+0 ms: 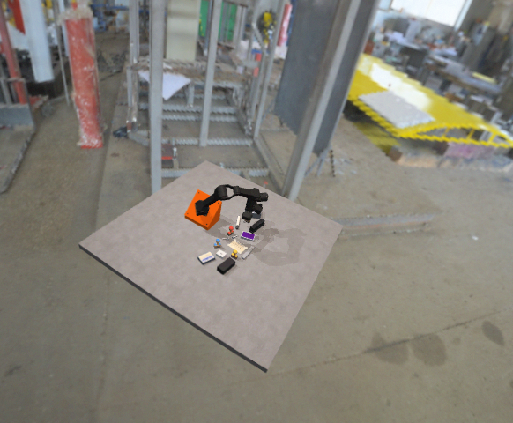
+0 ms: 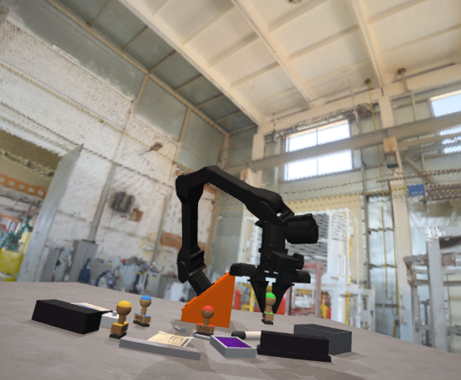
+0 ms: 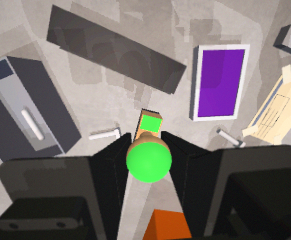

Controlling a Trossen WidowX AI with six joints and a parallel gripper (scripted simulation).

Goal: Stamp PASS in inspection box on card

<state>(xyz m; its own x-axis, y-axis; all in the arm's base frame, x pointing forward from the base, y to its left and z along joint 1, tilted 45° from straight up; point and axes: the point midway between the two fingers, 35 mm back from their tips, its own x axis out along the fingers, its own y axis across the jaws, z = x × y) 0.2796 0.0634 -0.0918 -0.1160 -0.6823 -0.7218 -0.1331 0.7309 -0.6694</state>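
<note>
The marker lies 60 mm behind my gripper tip, 20 mm to the right of it and 60 mm below it. Also, from my gripper tip: green-knobbed stamp right at my gripper tip; then red-knobbed stamp 60 mm behind, 130 mm to the right, 50 mm below; then purple ink pad 50 mm ahead, 90 mm to the right, 70 mm below.
</note>
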